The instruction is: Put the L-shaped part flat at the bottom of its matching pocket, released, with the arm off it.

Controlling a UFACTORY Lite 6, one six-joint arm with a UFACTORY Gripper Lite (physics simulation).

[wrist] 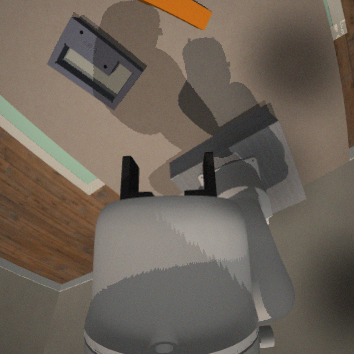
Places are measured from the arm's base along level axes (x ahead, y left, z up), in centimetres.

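Pixels of known places: end effector, tool point: (168, 176); arm's base, origin of the base link: (231, 184).
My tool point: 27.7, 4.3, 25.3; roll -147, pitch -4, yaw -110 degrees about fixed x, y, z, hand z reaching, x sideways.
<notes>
Ahead of a thing's pixels: the offset from my tool point to its top centre, as dx, dy, dz. "pt": to the spot under its first point.
A blue-grey block @[+5.9, +10.4, -29.2] (80, 42) with a recessed pocket @[pt +7.5, +12.4, -32.4] (84, 61) lies at the upper left of the wrist view. The pocket looks L-shaped, has dark inner walls and shows a pale floor. An orange piece @[pt +6.7, -6.4, -28.6] (182, 14) is cut off by the top edge; a straight, bar-like length of it shows, and I cannot tell whether it is the L-shaped part. My gripper (168, 156) is open, with its two black fingers wide apart and no object between them. It is apart from both the block and the orange piece in the view.
The arm's own base stands on a grey plate (291, 187) at the right of the fingers. A green strip with a pale border (45, 142) runs along the left, with wooden floor (45, 215) beyond it. Shadows of the arm fall across the beige surface and part of the block.
</notes>
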